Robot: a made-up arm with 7 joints.
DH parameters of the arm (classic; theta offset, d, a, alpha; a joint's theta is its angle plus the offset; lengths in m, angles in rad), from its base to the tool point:
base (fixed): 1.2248 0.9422 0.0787 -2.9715
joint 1: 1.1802 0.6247 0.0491 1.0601
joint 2: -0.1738 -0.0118 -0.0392 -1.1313
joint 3: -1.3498 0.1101 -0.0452 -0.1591
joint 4: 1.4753 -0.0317 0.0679 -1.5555
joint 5: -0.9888 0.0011 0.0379 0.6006
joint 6: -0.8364 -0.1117 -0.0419 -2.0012
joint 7: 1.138 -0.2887 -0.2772 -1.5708
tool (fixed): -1.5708 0.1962 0 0
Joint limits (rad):
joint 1: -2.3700..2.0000
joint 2: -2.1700..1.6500
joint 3: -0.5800..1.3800
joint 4: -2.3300..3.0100
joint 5: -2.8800..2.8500
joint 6: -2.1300..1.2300
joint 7: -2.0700..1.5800
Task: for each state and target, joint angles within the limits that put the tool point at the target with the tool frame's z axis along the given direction. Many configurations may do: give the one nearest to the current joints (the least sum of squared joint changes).
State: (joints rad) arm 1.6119 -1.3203 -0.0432 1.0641 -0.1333 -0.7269 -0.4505
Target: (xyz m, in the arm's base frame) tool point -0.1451 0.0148 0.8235 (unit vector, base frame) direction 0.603 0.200 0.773
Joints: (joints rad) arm 1.8836 -1.8732 -0.5800 0.5300 -0.7647 -1.0468 -0.1845
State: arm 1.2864 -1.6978 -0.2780 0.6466 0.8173 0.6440 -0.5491
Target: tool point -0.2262 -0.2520 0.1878 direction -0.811 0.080 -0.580
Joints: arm 0.9489 -1.6368 -0.5800 0.0296 0.5614 0.2712 -0.3662
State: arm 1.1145 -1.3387 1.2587 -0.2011 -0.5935 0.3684 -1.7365
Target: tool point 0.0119 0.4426 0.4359 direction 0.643 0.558 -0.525
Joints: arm 1.2870 -1.7708 0.8822 -0.5091 -1.1842 -0.0174 -1.9691
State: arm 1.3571 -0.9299 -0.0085 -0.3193 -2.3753 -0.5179 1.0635
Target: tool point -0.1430 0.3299 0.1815 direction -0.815 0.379 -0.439
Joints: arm 1.9139 -0.9823 0.6024 0.3312 -1.4911 -0.0036 1.5800
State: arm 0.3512 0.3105 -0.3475 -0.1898 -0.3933 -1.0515 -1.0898
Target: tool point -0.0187 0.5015 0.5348 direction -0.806 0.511 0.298
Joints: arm 0.2307 -0.0693 -0.5800 -0.9896 -0.5983 -0.9099 -1.3887
